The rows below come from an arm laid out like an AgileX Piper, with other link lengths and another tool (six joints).
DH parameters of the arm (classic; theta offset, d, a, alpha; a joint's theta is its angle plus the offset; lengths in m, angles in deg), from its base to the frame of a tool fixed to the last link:
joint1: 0 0.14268 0 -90
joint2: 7.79 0 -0.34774 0
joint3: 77.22 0 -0.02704 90
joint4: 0 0.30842 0 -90
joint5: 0 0 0 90
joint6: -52 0.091 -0.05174 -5.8
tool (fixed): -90 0.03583 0 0
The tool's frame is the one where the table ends.
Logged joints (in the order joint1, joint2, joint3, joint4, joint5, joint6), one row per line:
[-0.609, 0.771, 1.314, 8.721, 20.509, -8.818]
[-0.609, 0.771, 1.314, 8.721, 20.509, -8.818]
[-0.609, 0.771, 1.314, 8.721, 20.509, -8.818]
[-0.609, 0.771, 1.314, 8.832, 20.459, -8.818]
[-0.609, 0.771, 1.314, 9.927, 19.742, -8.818]
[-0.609, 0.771, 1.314, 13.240, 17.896, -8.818]
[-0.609, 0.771, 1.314, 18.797, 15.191, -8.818]
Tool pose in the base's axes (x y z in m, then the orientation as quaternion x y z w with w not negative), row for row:
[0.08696, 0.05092, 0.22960, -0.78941, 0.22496, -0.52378, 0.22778]
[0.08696, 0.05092, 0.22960, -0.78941, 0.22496, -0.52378, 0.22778]
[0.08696, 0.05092, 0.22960, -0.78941, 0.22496, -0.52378, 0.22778]
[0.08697, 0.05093, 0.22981, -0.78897, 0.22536, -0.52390, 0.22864]
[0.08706, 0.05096, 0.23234, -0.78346, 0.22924, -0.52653, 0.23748]
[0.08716, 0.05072, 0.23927, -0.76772, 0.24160, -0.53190, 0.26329]
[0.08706, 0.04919, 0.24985, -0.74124, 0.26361, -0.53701, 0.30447]
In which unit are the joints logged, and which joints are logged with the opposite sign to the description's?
The joints are logged in degrees. Opposite sign: joint1, joint2.
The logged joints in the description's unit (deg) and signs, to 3 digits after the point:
[0.609, -0.771, 1.314, 8.721, 20.509, -8.818]
[0.609, -0.771, 1.314, 8.721, 20.509, -8.818]
[0.609, -0.771, 1.314, 8.721, 20.509, -8.818]
[0.609, -0.771, 1.314, 8.832, 20.459, -8.818]
[0.609, -0.771, 1.314, 9.927, 19.742, -8.818]
[0.609, -0.771, 1.314, 13.240, 17.896, -8.818]
[0.609, -0.771, 1.314, 18.797, 15.191, -8.818]

